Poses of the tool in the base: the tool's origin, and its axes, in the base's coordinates. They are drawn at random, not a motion.
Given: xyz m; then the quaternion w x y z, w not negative.
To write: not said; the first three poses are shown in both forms.
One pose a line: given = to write
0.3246 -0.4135 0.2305 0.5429 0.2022 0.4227 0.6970 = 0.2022 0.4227 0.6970 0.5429 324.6 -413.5 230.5
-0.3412 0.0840 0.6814 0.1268 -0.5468 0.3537 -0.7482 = -0.5468 0.3537 -0.7482 0.1268 -341.2 84.0 681.4
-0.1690 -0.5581 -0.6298 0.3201 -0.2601 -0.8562 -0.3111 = -0.2601 -0.8562 -0.3111 0.3201 -169.0 -558.1 -629.8
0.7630 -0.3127 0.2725 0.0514 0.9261 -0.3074 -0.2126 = 0.9261 -0.3074 -0.2126 0.0514 763.0 -312.7 272.5
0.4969 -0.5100 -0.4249 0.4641 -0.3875 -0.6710 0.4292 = -0.3875 -0.6710 0.4292 0.4641 496.9 -510.0 -424.9
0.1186 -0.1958 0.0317 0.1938 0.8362 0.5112 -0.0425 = 0.8362 0.5112 -0.0425 0.1938 118.6 -195.8 31.7
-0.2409 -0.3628 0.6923 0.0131 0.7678 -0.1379 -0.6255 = 0.7678 -0.1379 -0.6255 0.0131 -240.9 -362.8 692.3
